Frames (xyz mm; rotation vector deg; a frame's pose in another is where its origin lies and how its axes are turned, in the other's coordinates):
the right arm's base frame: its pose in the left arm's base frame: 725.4 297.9 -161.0 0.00 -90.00 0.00
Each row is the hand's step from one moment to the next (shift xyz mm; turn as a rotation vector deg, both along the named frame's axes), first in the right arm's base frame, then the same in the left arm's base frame.
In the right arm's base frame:
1: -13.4 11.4 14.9 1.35 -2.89 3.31
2: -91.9 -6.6 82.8 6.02 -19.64 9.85
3: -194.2 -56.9 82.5 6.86 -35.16 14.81
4: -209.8 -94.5 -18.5 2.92 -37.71 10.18
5: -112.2 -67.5 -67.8 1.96 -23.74 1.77
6: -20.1 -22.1 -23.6 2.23 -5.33 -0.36
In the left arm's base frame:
1: -14.9 11.4 -13.4 -3.31 -2.89 1.35
2: -82.8 -6.6 -91.9 -9.85 -19.64 6.02
3: -82.5 -56.9 -194.2 -14.81 -35.16 6.86
4: 18.5 -94.5 -209.8 -10.18 -37.71 2.92
5: 67.8 -67.5 -112.2 -1.77 -23.74 1.96
6: 23.6 -22.1 -20.1 0.36 -5.33 2.23

